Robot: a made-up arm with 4 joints. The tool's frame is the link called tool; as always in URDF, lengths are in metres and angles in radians. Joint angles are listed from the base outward. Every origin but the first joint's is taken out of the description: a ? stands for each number. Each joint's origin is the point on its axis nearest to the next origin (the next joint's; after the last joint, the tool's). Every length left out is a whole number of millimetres.
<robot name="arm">
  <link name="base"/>
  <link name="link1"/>
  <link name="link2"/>
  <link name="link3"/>
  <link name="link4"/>
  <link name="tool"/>
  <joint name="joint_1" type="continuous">
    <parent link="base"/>
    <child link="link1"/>
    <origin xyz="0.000 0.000 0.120" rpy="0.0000 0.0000 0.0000"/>
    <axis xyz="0 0 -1"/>
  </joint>
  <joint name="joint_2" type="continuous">
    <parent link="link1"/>
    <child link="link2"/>
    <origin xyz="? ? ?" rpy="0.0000 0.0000 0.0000"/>
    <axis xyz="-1 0 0"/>
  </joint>
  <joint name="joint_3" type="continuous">
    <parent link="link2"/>
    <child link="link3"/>
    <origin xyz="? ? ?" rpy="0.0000 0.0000 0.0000"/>
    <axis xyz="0 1 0"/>
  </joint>
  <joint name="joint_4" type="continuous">
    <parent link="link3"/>
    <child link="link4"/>
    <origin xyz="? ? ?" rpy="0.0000 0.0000 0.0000"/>
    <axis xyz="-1 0 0"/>
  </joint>
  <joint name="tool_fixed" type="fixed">
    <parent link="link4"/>
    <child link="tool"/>
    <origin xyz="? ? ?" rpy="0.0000 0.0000 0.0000"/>
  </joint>
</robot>
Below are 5 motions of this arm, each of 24 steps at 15 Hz.
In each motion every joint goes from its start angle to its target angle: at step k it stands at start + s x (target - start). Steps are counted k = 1, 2, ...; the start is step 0. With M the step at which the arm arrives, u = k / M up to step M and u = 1 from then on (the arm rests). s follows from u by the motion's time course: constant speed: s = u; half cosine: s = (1 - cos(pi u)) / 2; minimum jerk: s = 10 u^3 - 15 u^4 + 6 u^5.
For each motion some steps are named. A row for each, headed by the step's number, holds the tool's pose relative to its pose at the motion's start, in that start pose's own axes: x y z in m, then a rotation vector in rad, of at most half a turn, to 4 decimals.
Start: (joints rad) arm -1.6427 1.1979 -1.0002 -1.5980
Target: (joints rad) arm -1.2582 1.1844 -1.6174 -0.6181
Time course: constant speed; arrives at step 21
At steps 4, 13, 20, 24:
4: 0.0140 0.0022 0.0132 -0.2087 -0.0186 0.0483
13: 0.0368 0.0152 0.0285 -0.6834 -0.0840 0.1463
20: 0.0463 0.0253 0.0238 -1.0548 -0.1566 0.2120
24: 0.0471 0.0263 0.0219 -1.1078 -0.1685 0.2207

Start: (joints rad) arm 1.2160 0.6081 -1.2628 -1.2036
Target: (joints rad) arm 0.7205 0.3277 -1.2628 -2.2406
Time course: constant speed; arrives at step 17
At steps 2, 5, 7, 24:
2: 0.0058 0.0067 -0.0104 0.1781 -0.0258 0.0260
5: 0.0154 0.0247 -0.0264 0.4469 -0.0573 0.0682
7: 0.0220 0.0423 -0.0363 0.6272 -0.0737 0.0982
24: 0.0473 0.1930 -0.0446 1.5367 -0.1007 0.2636

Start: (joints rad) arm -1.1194 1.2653 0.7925 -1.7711
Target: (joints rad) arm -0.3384 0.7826 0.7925 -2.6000
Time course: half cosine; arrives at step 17
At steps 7, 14, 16, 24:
7: -0.0478 0.1613 -0.0822 0.4990 -0.0458 -0.2650
14: 0.0302 0.4881 -0.1591 1.3007 -0.3276 -0.5847
16: 0.0534 0.5278 -0.1601 1.3956 -0.3772 -0.6115
24: 0.0565 0.5329 -0.1600 1.4078 -0.3838 -0.6147

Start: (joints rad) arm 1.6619 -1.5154 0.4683 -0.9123
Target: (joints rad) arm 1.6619 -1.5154 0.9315 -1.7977
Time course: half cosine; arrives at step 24
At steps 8, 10, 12, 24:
8: 0.0005 0.0036 -0.0083 0.2211 0.0604 -0.0991
10: -0.0004 0.0075 -0.0136 0.3273 0.0818 -0.1518
12: -0.0020 0.0136 -0.0197 0.4407 0.0989 -0.2115
24: -0.0096 0.0556 -0.0452 0.8691 0.1024 -0.4674

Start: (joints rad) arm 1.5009 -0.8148 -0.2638 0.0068
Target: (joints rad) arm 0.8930 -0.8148 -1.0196 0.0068
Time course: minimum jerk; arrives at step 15
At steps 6, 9, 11, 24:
6: -0.0814 -0.0532 0.0125 0.0495 -0.1000 0.1220
9: -0.1557 -0.1258 0.0337 0.1416 -0.2122 0.2449
11: -0.1864 -0.1672 0.0472 0.2048 -0.2700 0.3003
24: -0.2023 -0.1933 0.0562 0.2485 -0.3049 0.3305

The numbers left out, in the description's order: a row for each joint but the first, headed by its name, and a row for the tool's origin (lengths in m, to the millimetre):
joint_2: -0.089 0.040 0.000
joint_3: 0.000 0.575 -0.074
joint_4: -0.237 0.000 0.045
tool: 0.000 -0.104 0.094

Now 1 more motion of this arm.
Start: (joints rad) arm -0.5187 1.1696 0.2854 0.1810
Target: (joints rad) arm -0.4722 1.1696 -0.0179 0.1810
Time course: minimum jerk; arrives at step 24
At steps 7, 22, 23, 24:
7: -0.0051 0.0023 -0.0084 0.0007 -0.0385 -0.0098
22: -0.0258 0.0166 -0.0583 0.0024 -0.2517 -0.0643
23: -0.0258 0.0166 -0.0586 0.0024 -0.2528 -0.0646
24: -0.0259 0.0167 -0.0586 0.0024 -0.2530 -0.0646

